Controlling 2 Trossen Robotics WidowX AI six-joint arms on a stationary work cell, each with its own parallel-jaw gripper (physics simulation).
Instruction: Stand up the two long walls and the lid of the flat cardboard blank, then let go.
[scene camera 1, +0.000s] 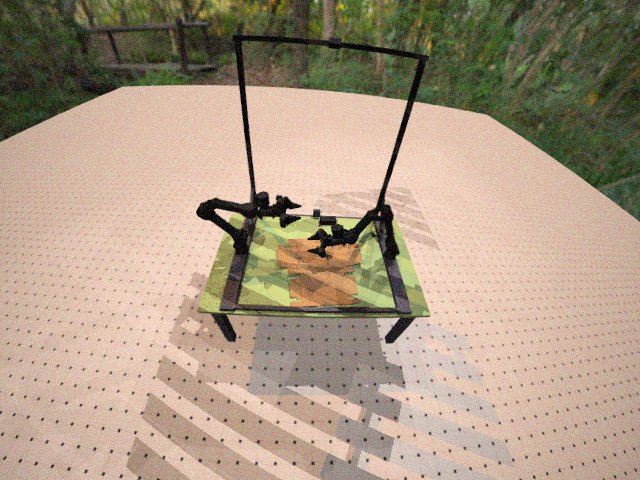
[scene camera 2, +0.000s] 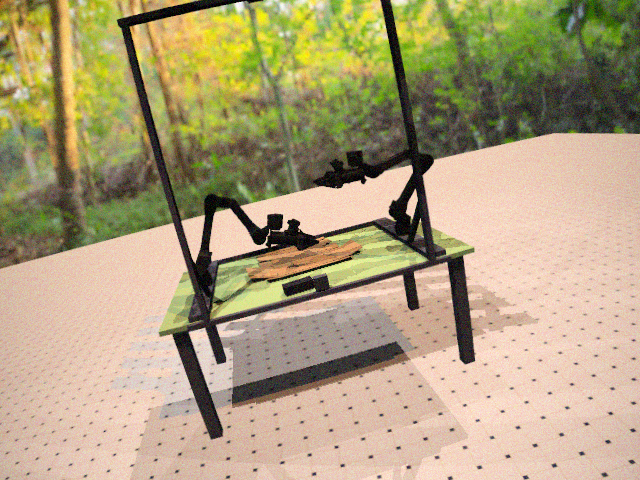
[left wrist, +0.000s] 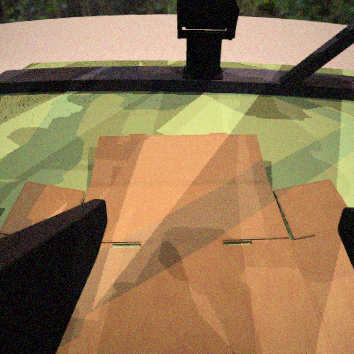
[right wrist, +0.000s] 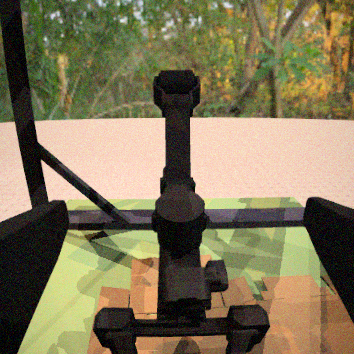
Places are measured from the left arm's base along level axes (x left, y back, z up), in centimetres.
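Pixels of known places: left gripper, fingertip midpoint: (scene camera 1: 307, 244) (scene camera 2: 317, 239) (left wrist: 224, 215); right gripper, fingertip midpoint: (scene camera 1: 301, 211) (scene camera 2: 314, 183) (right wrist: 187, 210); left arm's base, link origin: (scene camera 1: 389, 255); right arm's base, link origin: (scene camera 1: 241, 250) (scene camera 2: 404, 233) (left wrist: 202, 73).
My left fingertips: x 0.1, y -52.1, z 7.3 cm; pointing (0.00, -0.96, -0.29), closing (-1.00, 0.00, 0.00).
Ahead of a thing's pixels: the offset from my left fingertips to its top centre. Level surfaces: height alone.
The brown cardboard blank (scene camera 1: 323, 289) (scene camera 2: 305, 262) (left wrist: 175, 175) (right wrist: 295, 295) lies flat on the table; no panel stands up. The left wrist view shows a wide far panel, slots along a crease and side flaps. Which panels are the long walls and which is the lid, I cannot tell. My left gripper (scene camera 1: 311, 243) (scene camera 2: 314, 241) (left wrist: 224, 215) is open and empty, low over the blank, its fingers spread across the panels. My right gripper (scene camera 1: 299, 212) (scene camera 2: 316, 181) is open and empty, high above the table and away from the blank. Part of the blank is hidden behind the left arm in the right wrist view.
The green patterned table @(dz -9.2 cm) (scene camera 1: 263, 294) (scene camera 2: 379, 264) carries a dark rail around its top and a tall black frame (scene camera 1: 244, 118) (scene camera 2: 155, 134). A small black block @(dy +14.4, dx -30.8, dz -5.7 cm) (scene camera 1: 327, 220) (scene camera 2: 298, 285) and another beside it @(dy +6.4, dx -37.0, dz -3.5 cm) (scene camera 1: 316, 212) (scene camera 2: 321, 282) are at the table edge.
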